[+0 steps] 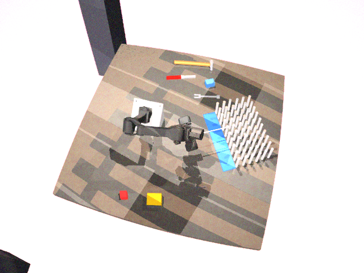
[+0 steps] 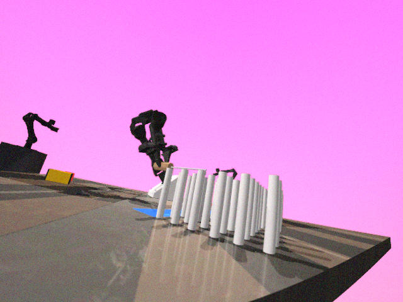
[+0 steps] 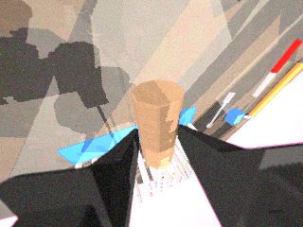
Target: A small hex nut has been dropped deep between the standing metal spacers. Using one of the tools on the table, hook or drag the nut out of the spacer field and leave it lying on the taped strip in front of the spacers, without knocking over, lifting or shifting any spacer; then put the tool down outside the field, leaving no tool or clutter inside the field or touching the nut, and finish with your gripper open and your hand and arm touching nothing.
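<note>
Right now my gripper tip is 15 cm short of the blue taped strip, 10 cm to the right of it and 15 cm above it. From my gripper tip the other things lie so: yellow block (11 cm behind, 38 cm to the right, 13 cm below); then bent key (13 cm ahead, 23 cm to the right, 15 cm below); then short wooden-handled tool (9 cm ahead, 5 cm to the left).
</note>
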